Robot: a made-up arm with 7 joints.
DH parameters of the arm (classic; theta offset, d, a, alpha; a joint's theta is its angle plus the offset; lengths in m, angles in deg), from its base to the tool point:
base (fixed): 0 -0.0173 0.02 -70
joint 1: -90 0.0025 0.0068 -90
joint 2: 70 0.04 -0.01 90
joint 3: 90 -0.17 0.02 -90
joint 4: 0 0.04 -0.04 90
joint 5: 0 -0.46 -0.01 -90
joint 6: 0 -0.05 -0.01 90
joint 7: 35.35 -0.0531 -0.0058 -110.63
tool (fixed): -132.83 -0.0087 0 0
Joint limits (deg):
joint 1: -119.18..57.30
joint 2: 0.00..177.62
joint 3: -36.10..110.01
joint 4: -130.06..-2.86
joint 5: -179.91..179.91
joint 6: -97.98..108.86
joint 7: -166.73..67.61
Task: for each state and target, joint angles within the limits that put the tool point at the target. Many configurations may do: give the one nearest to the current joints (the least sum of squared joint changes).
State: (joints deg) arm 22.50 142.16 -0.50 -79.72 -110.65 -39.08 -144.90
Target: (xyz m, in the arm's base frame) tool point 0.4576 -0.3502 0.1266
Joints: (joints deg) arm 7.75 166.02 42.05 -107.29 -114.47 -34.57 -144.44
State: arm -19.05 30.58 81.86 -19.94 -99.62 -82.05 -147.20
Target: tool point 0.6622 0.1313 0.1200
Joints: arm -84.34 17.36 56.86 -32.81 -95.83 -70.42 -144.58
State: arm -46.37 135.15 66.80 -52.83 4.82 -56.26 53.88
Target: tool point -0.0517 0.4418 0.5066
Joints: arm -42.21 120.41 56.12 -26.61 -2.42 -28.66 49.40
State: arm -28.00 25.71 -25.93 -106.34 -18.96 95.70 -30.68
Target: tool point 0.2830 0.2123 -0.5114
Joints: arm 14.29 45.41 -28.64 -69.82 -20.80 96.54 -30.83
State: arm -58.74 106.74 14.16 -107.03 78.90 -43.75 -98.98
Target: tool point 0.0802 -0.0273 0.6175
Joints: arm -50.33 133.26 21.36 -73.71 81.40 -37.39 -99.08
